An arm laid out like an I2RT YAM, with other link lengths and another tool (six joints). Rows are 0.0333 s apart.
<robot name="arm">
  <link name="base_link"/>
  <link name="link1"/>
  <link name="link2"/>
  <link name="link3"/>
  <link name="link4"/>
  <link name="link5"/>
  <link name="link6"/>
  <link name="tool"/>
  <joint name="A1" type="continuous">
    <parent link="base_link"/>
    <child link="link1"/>
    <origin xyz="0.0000 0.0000 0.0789" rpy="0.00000 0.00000 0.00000"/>
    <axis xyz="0 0 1"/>
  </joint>
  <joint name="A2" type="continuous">
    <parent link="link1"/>
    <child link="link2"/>
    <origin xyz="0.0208 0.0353 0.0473" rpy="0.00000 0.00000 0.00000"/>
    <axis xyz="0 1 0"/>
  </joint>
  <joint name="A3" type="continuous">
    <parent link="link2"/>
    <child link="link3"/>
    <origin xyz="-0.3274 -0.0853 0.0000" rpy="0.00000 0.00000 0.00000"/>
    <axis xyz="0 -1 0"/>
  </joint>
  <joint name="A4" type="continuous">
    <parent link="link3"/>
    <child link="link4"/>
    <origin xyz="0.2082 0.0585 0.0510" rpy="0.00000 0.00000 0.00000"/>
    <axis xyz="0 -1 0"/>
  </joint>
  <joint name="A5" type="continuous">
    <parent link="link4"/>
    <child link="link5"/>
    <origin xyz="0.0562 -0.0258 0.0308" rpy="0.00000 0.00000 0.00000"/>
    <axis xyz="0 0 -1"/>
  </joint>
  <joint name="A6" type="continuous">
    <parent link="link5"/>
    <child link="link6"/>
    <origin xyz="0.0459 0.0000 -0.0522" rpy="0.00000 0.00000 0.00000"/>
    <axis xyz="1 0 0"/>
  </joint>
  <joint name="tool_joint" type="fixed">
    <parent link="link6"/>
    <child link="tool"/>
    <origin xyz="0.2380 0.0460 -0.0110" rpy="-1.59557 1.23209 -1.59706"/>
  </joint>
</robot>
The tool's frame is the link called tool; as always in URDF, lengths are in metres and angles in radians. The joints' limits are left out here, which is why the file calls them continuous.
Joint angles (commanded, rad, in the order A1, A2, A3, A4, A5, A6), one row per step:
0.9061, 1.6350, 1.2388, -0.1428, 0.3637, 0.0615
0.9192, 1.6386, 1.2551, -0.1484, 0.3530, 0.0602
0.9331, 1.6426, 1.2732, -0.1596, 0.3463, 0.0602
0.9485, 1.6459, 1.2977, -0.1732, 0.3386, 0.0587
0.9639, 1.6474, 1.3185, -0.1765, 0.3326, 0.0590
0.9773, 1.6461, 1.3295, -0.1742, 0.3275, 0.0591
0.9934, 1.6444, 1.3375, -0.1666, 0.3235, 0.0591
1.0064, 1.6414, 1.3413, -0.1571, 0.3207, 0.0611
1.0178, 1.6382, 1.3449, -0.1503, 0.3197, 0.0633
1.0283, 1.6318, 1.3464, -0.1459, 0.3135, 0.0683
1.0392, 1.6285, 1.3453, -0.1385, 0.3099, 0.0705
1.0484, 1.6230, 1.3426, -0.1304, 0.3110, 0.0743
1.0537, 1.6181, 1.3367, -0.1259, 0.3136, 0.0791
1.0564, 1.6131, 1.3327, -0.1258, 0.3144, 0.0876
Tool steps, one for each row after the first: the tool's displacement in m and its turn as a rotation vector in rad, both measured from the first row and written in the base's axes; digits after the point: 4 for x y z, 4 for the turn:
-0.0052, 0.0096, 0.0042, 0.0080, -0.0006, 0.0229
-0.0105, 0.0180, 0.0077, 0.0123, 0.0004, 0.0426
-0.0162, 0.0278, 0.0140, 0.0196, -0.0016, 0.0654
-0.0214, 0.0379, 0.0225, 0.0344, -0.0086, 0.0859
-0.0265, 0.0458, 0.0292, 0.0477, -0.0151, 0.1038
-0.0326, 0.0546, 0.0362, 0.0628, -0.0234, 0.1235
-0.0377, 0.0614, 0.0425, 0.0784, -0.0306, 0.1382
-0.0421, 0.0668, 0.0481, 0.0916, -0.0367, 0.1496
-0.0480, 0.0717, 0.0536, 0.1071, -0.0385, 0.1635
-0.0534, 0.0765, 0.0570, 0.1178, -0.0410, 0.1767
-0.0572, 0.0795, 0.0612, 0.1294, -0.0452, 0.1835
-0.0595, 0.0799, 0.0624, 0.1354, -0.0454, 0.1844
-0.0612, 0.0796, 0.0633, 0.1424, -0.0418, 0.1827

